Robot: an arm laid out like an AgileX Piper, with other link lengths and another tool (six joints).
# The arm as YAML. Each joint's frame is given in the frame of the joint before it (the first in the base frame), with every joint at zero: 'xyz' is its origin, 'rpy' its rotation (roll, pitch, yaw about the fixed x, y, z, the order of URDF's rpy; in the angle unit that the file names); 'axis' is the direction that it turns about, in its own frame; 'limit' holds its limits. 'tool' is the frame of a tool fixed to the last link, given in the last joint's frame.
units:
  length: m
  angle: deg
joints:
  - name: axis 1
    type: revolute
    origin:
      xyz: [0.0, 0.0, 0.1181]
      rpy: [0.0, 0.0, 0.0]
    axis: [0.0, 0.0, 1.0]
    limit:
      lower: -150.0
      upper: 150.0
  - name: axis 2
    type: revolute
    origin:
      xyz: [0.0, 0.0, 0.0]
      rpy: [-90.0, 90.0, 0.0]
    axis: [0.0, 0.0, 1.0]
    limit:
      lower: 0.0
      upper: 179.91
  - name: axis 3
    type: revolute
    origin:
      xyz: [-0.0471, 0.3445, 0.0]
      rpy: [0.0, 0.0, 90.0]
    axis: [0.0, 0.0, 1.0]
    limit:
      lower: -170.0
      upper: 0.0
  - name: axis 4
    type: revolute
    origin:
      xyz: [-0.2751, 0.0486, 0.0]
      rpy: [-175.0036, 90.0, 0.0]
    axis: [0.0, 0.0, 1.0]
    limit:
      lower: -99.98
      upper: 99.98
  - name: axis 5
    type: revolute
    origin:
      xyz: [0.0, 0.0, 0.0]
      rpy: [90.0, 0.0, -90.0]
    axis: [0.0, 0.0, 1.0]
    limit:
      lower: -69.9
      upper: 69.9
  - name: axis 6
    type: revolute
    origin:
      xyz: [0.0, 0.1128, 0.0]
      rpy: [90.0, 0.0, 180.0]
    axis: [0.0, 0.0, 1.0]
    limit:
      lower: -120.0
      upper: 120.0
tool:
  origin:
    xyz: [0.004, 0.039, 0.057]
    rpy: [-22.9, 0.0, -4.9]
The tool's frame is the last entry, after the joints.
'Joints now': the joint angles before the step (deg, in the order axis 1, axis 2, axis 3, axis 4, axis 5, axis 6). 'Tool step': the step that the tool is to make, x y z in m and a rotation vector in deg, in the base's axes. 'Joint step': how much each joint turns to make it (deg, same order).
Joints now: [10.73 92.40 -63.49 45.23 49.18 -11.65]
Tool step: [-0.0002 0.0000 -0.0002 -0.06 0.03 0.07]
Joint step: [0.01 0.01 0.00 -0.07 0.05 0.00]
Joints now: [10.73 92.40 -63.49 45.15 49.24 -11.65]
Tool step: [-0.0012 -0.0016 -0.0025 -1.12 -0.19 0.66]
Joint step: [0.00 0.00 0.01 -1.23 0.11 -0.12]
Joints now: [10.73 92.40 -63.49 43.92 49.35 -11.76]
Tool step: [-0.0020 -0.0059 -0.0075 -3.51 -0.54 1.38]
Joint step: [-0.01 0.01 -0.01 -3.99 -0.02 0.28]
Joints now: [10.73 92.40 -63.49 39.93 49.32 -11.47]
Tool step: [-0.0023 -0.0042 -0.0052 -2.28 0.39 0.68]
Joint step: [0.01 0.00 0.01 -2.85 0.46 0.93]
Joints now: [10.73 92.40 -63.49 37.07 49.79 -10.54]
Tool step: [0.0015 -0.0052 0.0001 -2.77 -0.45 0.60]
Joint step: [0.01 0.00 -1.19 -3.81 0.71 1.55]
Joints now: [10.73 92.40 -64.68 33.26 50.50 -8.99]
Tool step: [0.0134 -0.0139 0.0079 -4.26 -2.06 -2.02]
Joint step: [-0.65 0.00 -3.14 -6.61 0.17 4.49]
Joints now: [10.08 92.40 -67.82 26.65 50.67 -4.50]
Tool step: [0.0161 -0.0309 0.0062 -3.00 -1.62 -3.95]
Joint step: [-3.62 0.01 -2.12 -4.24 0.31 2.06]
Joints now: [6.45 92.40 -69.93 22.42 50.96 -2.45]
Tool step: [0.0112 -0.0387 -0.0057 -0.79 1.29 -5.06]
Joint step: [-5.47 0.79 -0.31 -0.92 0.86 0.20]
